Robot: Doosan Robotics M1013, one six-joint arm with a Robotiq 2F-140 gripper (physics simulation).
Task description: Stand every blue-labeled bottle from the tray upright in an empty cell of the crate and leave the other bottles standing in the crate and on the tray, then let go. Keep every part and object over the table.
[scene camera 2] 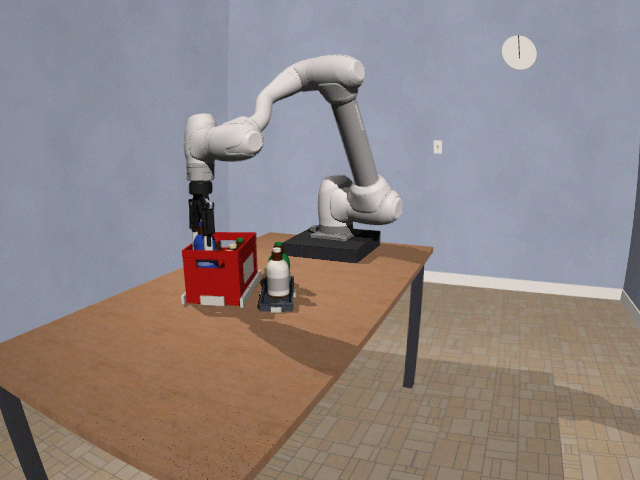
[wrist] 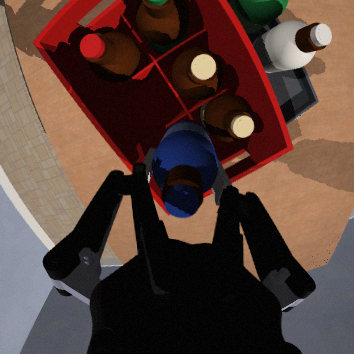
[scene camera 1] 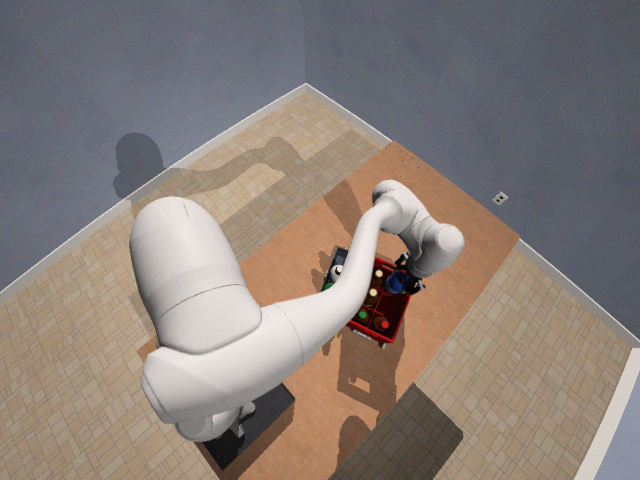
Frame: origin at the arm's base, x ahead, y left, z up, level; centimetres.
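Seen in the pictures: arm's base, origin of its link: (scene camera 2: 336, 235).
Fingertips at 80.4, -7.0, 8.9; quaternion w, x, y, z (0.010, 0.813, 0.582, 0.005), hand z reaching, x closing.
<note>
Offsets run from my fingertips to a thing's top centre, as dx, dy, dz. "*": to the spot under its first point. Level surfaces: height alone.
A blue bottle @(-1.0, +0.3, +10.1) (scene camera 1: 395, 283) (scene camera 2: 203, 243) (wrist: 186, 152) is between the fingers of my gripper (scene camera 1: 409, 273) (scene camera 2: 201, 241) (wrist: 182, 162), which is shut on it. Its lower part is inside a corner cell of the red crate @(-10.4, +7.3, +2.2) (scene camera 1: 392, 338) (scene camera 2: 206, 286) (wrist: 272, 110). In the wrist view its neck leans toward the gripper's palm, so it looks tilted; its base is hidden. The crate cell between it and the red-capped bottle @(-15.7, -8.0, +1.0) (scene camera 1: 381, 323) (wrist: 112, 55) is empty. A white bottle @(-14.9, +18.8, +0.7) (scene camera 1: 336, 273) (scene camera 2: 278, 279) (wrist: 285, 47) and a green bottle @(-22.1, +14.7, +0.7) (scene camera 2: 285, 258) (wrist: 262, 10) stand on the dark tray @(* -1.4, +23.5, -13.3) (scene camera 2: 266, 305) (wrist: 301, 95).
A green-capped brown bottle @(-19.8, -0.1, +1.0) (scene camera 1: 362, 314) (wrist: 157, 22) and two cream-capped brown bottles @(-11.1, +3.6, +1.0) (wrist: 200, 72) @(-4.1, +7.7, +1.0) (wrist: 232, 120) stand in the crate's other column, beside the blue bottle and the empty cell. The tray lies alongside the crate on the brown table @(dz -15.3) (scene camera 2: 170, 356).
</note>
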